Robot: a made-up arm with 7 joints.
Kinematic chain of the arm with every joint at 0, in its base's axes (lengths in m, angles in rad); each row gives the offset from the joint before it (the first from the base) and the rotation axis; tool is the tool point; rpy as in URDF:
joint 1: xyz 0 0 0.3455 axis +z
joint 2: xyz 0 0 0 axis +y
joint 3: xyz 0 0 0.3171 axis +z
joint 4: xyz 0.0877 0 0 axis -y
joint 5: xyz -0.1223 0 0.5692 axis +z
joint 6: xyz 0 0 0 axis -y
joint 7: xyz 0.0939 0 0 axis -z
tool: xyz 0 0 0 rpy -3.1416 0 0
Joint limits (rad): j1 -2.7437..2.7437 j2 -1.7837..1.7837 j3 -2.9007..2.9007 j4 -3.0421..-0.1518 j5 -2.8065..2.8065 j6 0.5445..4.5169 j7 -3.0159..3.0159
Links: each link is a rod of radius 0.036 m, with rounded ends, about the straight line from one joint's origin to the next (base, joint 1, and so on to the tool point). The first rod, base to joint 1, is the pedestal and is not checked.
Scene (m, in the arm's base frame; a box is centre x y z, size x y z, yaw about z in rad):
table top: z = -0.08
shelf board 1: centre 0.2 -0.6 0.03 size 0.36 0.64 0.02 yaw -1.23
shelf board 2: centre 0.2 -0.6 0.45 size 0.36 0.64 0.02 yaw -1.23
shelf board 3: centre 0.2 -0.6 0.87 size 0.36 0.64 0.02 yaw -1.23
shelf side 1: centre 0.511 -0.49 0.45 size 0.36 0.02 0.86 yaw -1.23
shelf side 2: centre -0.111 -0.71 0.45 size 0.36 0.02 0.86 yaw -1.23
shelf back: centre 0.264 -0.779 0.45 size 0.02 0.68 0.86 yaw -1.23
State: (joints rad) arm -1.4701 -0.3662 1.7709 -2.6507 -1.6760 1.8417 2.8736
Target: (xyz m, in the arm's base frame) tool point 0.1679 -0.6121 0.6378
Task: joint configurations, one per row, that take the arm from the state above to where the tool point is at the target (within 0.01 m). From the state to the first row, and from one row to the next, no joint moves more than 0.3 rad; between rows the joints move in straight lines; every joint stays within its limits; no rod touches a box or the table.
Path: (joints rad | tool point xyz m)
1: -1.6290 -0.5341 1.5058 -2.7812 -1.9049 2.1165 2.9210 | 0.4111 -0.1367 0.1180
2: -1.7879 -0.7020 1.2408 -2.9116 -2.1339 2.3914 2.9685 | 0.2631 -0.2801 0.1623
3: -1.9468 -0.8699 0.9757 -3.0421 -2.3628 2.6662 3.0159 | 0.0964 -0.3213 0.2145
4: -1.9229 -1.0984 0.8146 -3.0421 -2.2336 2.5332 2.9803 | 0.0843 -0.3642 0.3087
5: -1.8990 -1.3268 0.6535 -3.0421 -2.1044 2.4001 2.9448 | 0.0745 -0.3755 0.4197
6: -1.8751 -1.5553 0.4923 -3.0421 -1.9753 2.2671 2.9092 | 0.0649 -0.3497 0.5344
7: -1.8512 -1.7837 0.3312 -3.0421 -1.8461 2.1341 2.8736 | 0.0528 -0.2875 0.6378
8: -1.9181 -1.5394 0.4173 -2.8713 -1.8107 2.0472 2.8736 | 0.0776 -0.3385 0.6578
9: -1.9851 -1.2950 0.5034 -2.7005 -1.7752 1.9603 2.8736 | 0.1050 -0.4028 0.6652
10: -2.0520 -1.0507 0.5895 -2.5296 -1.7398 1.8734 2.8736 | 0.1314 -0.4735 0.6611
11: -2.1189 -0.8064 0.6755 -2.3588 -1.7043 1.7865 2.8736 | 0.1536 -0.5446 0.6498
12: -2.1859 -0.5621 0.7616 -2.1880 -1.6689 1.6996 2.8736 | 0.1679 -0.6121 0.6378

